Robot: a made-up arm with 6 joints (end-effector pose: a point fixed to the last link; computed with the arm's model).
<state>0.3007 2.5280 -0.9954 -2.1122 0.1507 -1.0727</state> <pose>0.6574 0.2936 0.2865 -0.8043 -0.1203 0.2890 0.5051</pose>
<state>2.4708 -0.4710 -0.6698 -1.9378 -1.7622 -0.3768</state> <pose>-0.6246 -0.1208 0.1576 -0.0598 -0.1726 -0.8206 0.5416</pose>
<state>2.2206 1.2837 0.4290 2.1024 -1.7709 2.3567</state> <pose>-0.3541 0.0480 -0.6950 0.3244 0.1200 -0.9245 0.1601</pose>
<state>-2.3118 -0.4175 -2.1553 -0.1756 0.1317 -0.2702</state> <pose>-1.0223 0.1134 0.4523 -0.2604 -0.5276 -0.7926 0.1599</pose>
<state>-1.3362 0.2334 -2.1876 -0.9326 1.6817 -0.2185</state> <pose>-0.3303 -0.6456 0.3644 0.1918 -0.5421 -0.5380 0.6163</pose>
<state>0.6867 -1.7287 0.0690 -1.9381 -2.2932 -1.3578</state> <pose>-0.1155 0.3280 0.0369 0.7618 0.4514 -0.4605 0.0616</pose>
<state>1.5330 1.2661 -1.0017 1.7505 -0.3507 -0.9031</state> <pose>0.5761 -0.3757 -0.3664 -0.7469 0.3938 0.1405 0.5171</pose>
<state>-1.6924 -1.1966 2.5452 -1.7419 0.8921 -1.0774</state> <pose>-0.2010 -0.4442 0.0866 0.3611 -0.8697 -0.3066 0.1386</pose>
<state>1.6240 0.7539 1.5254 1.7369 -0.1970 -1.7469</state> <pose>-0.3264 -0.3627 -0.5011 0.2314 0.3278 -0.7128 0.5753</pose>
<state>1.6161 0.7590 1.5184 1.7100 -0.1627 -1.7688</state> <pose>-0.3159 -0.3632 -0.5215 0.2495 0.3398 -0.6945 0.5831</pose>
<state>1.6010 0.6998 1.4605 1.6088 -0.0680 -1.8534</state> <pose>-0.2930 -0.3126 -0.6017 0.3196 0.4248 -0.6154 0.5820</pose>
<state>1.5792 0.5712 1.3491 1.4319 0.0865 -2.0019</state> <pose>-0.2725 -0.1667 -0.7032 0.4311 0.5670 -0.4514 0.5375</pose>
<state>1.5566 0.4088 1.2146 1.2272 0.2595 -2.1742</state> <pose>-0.2816 0.0402 -0.7303 0.5298 0.6936 -0.2320 0.4294</pose>
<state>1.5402 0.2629 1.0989 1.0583 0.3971 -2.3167</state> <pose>-0.3153 0.1981 -0.6747 0.5778 0.7578 -0.0392 0.3006</pose>
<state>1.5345 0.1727 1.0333 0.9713 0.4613 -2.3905</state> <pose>-0.3432 0.2656 -0.6179 0.5874 0.7770 0.0623 0.2179</pose>
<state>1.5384 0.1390 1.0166 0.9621 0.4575 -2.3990</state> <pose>-0.3538 0.2775 -0.5997 0.5843 0.7835 0.0779 0.1969</pose>
